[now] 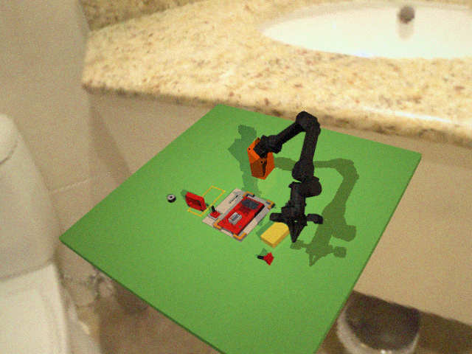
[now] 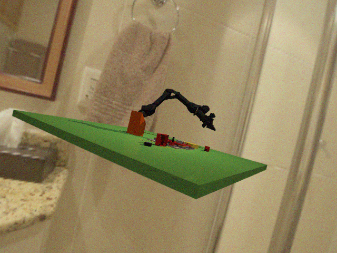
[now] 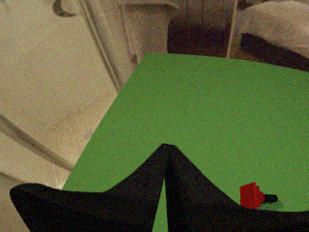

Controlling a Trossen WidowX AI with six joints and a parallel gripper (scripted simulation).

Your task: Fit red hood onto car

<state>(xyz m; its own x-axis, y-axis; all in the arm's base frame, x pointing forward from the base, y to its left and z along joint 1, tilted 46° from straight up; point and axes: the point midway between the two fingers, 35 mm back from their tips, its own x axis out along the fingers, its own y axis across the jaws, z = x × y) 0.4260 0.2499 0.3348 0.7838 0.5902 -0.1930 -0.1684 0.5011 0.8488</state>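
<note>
The red hood is 58 cm to the right of my gripper tip, 13 cm below it and 11 cm behind it. Also, from my gripper tip: black wheel: 73 cm to the right, 16 cm below, 9 cm behind; then yellow block: 16 cm to the right, 15 cm below, 11 cm behind; then jig: 36 cm to the right, 16 cm below, 15 cm behind.
</note>
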